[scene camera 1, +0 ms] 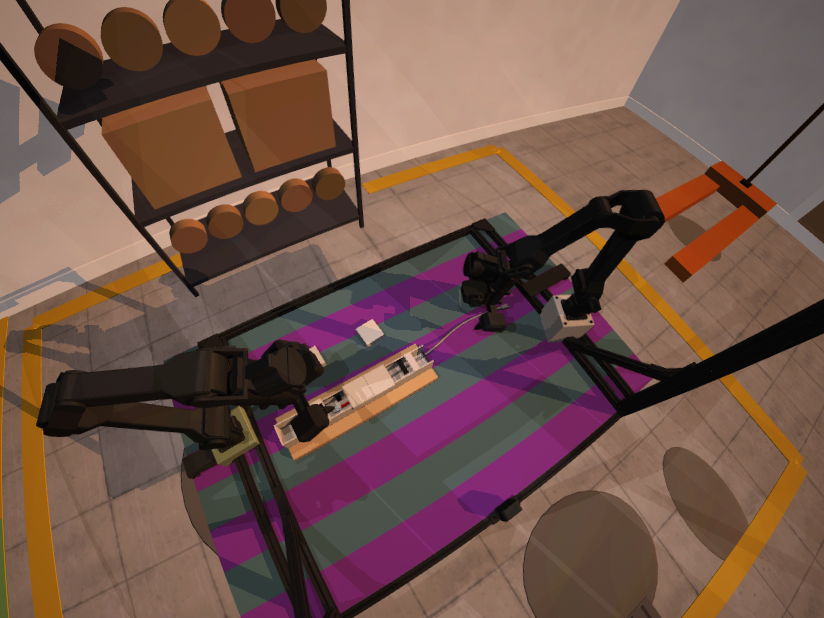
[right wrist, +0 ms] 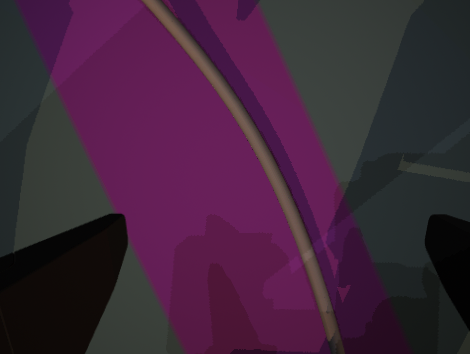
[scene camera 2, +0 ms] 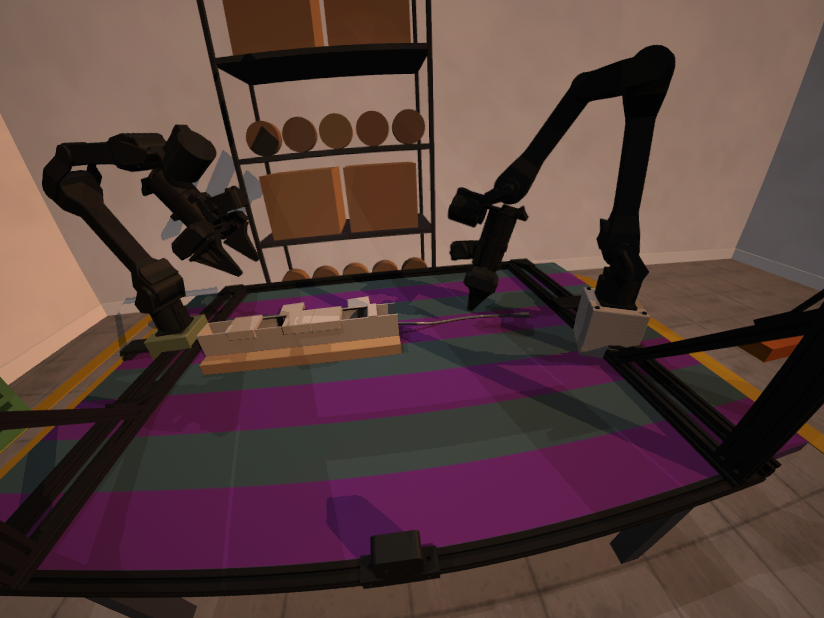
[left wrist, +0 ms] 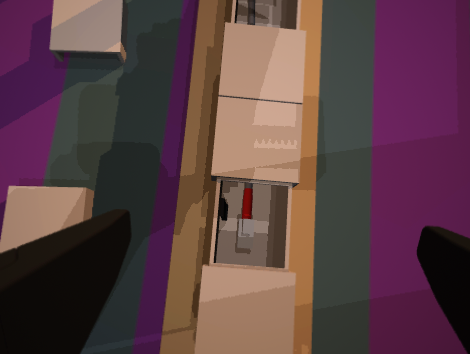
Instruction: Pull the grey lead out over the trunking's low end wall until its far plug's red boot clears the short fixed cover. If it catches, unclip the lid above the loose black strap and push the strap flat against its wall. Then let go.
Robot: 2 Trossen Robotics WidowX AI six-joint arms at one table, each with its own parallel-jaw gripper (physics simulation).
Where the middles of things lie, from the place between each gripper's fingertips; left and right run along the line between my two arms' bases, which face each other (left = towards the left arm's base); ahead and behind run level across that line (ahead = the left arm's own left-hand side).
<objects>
The grey lead (right wrist: pixel 171 23) is 40 mm behind my right hand, 120 mm to the left of it and 30 mm below it. The rest, counted from my right hand: plug with red boot (left wrist: pixel 245 235) (120 mm behind, 410 mm to the left, 20 mm below); then tan trunking (scene camera 2: pixel 376 334) (110 mm behind, 360 mm to the left, 10 mm below).
I see the tan trunking 1 cm ahead of my left hand, 6 cm to the right of it and 15 cm below it. The rest, counted from my left hand: plug with red boot: 2 cm to the right, 16 cm below; grey lead: 7 cm ahead, 30 cm to the right, 17 cm below.
</objects>
